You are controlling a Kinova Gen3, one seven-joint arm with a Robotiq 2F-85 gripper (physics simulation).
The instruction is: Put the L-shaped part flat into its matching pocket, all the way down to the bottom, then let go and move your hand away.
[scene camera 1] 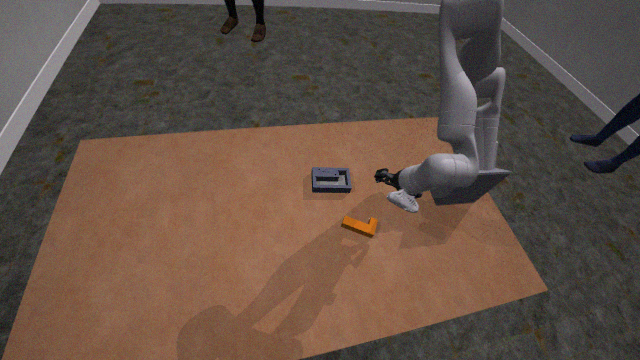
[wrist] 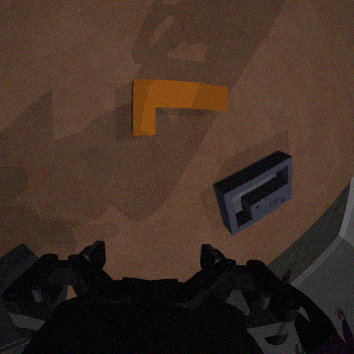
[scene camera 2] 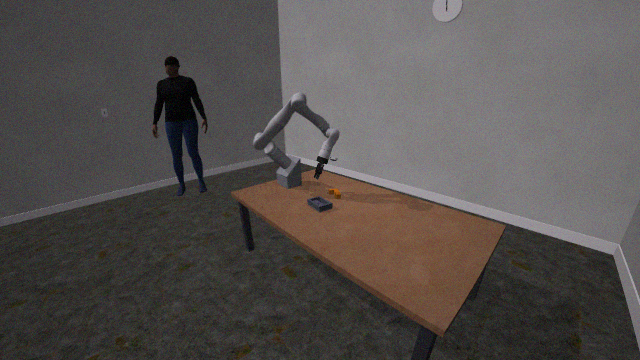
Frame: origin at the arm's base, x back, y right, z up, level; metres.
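Seen in the pictures: gripper, fingertip midpoint: (scene camera 1: 389, 186) (wrist: 152, 253) (scene camera 2: 315, 178); arm's base, link origin: (wrist: 0, 341) (scene camera 2: 287, 164).
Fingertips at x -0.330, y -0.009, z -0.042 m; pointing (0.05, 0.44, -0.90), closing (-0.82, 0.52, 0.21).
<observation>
Pixels of each thing's top centre, then the offset from my fingertips to it. Level surfaces: height alone.
- orange L-shaped part, top centre: (wrist: 183, 107) (scene camera 1: 360, 221) (scene camera 2: 334, 191) dx -0.102, dy -0.074, dz -0.084 m
- dark blue-grey block, top centre: (wrist: 263, 196) (scene camera 1: 331, 177) (scene camera 2: 319, 200) dx -0.161, dy +0.108, dz -0.077 m
- wooden table, surface height: dz -0.114 m
The orange L-shaped part (scene camera 1: 359, 227) (scene camera 2: 337, 195) (wrist: 175, 95) lies flat on the table, apart from the pocket block. The dark blue-grey block (scene camera 1: 331, 189) (scene camera 2: 320, 206) (wrist: 262, 210) stands on the table with its L-shaped pocket facing up; the pocket holds no part. In the wrist view the part is at the upper middle and the block at the right. My gripper (scene camera 1: 378, 175) (scene camera 2: 317, 177) (wrist: 152, 253) is open and empty. It hangs above the table, on the robot-base side of the block and the part, touching neither.
The wooden table (scene camera 1: 150, 225) (scene camera 2: 400, 240) carries the robot's grey base (scene camera 1: 467, 190) (scene camera 2: 289, 176) at one end. The arm's shadow falls across the table near the part. A person (scene camera 2: 177, 110) stands on the floor beyond the table.
</observation>
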